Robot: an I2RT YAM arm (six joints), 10 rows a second.
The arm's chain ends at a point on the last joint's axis. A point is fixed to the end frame.
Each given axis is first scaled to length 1.
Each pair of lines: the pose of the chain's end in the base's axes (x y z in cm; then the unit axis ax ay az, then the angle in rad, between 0 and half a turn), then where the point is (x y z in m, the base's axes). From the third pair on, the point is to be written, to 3 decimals.
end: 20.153, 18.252, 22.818, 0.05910, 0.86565, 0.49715, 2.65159
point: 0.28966 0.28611 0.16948
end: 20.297, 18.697, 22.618, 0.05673, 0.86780, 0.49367, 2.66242
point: 0.28978 0.29076 0.16588
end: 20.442, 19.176, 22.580, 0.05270, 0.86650, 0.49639, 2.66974
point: 0.290 0.297 0.166
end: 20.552, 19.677, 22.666, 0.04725, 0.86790, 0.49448, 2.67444
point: 0.290 0.302 0.166
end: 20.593, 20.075, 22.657, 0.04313, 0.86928, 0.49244, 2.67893
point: 0.289 0.307 0.165
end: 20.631, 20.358, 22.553, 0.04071, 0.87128, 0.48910, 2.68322
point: 0.289 0.309 0.163
